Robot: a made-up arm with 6 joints. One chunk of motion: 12 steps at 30 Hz.
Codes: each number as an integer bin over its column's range. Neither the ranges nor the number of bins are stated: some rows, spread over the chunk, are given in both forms.
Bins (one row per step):
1: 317 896 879 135 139 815
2: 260 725 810 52 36 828
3: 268 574 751 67 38 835
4: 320 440 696 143 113 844
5: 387 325 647 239 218 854
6: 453 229 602 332 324 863
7: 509 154 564 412 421 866
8: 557 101 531 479 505 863
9: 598 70 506 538 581 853
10: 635 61 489 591 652 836
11: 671 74 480 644 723 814
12: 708 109 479 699 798 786
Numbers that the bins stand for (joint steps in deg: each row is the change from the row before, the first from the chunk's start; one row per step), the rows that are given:
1: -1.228 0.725 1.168 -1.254 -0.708 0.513
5: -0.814 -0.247 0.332 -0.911 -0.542 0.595
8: 0.190 -0.628 -0.086 -0.118 0.062 0.614
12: 1.081 -0.615 -0.274 0.609 0.677 0.452
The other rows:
2: -1.564 0.434 0.919 -1.528 -0.924 0.541
3: -1.517 0.177 0.706 -1.479 -0.920 0.555
4: -1.210 -0.051 0.508 -1.228 -0.762 0.574
6: -0.425 -0.410 0.169 -0.603 -0.319 0.614
7: -0.094 -0.538 0.032 -0.339 -0.115 0.620
9: 0.432 -0.681 -0.177 0.077 0.221 0.593
10: 0.650 -0.696 -0.238 0.252 0.371 0.557
11: 0.863 -0.674 -0.270 0.427 0.520 0.511

